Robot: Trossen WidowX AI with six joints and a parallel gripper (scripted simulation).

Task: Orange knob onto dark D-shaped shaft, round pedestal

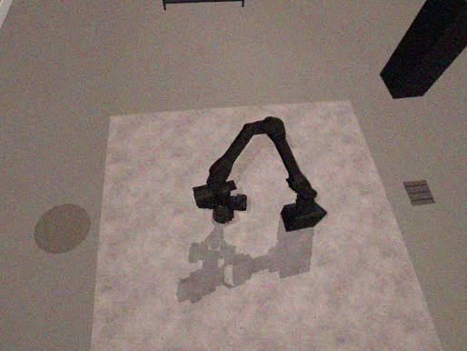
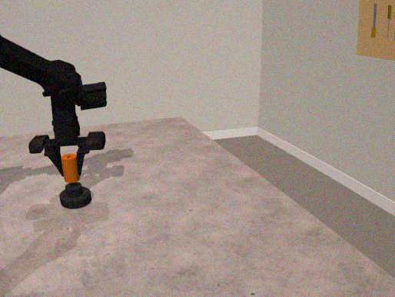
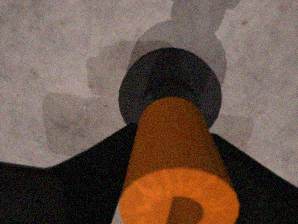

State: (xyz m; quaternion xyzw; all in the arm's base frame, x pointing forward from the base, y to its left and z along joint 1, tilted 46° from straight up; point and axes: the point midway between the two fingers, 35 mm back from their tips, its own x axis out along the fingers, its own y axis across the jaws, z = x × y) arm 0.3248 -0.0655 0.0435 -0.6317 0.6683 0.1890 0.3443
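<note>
Right now my gripper tip is 20 mm below the orange knob. From my gripper tip the other things lie so: dark round pedestal 40 mm below.
</note>
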